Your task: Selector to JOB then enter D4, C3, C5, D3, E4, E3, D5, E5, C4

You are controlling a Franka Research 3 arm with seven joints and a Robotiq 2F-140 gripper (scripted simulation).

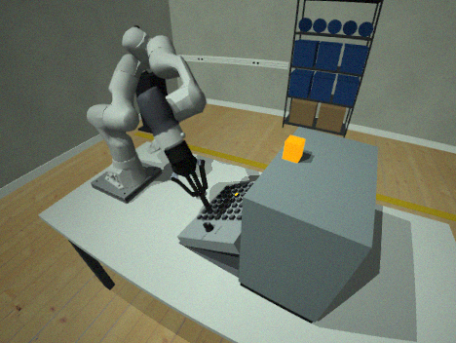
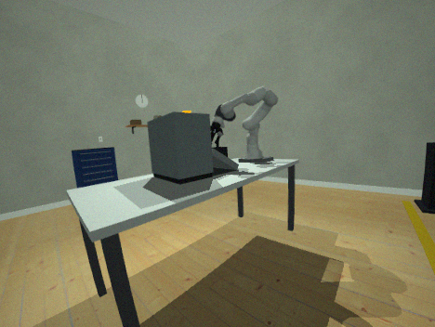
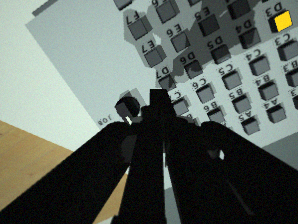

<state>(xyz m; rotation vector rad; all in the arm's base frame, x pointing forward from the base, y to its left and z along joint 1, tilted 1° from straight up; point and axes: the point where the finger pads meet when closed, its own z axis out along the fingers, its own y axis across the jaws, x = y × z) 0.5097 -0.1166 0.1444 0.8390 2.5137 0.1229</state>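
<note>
Now: hand 4 cm short of the selector knob, 5 cm to the left of it and 6 cm above it. The rest, counted from my hand: key 8 cm ahead, 11 cm to the left, 5 cm below.
</note>
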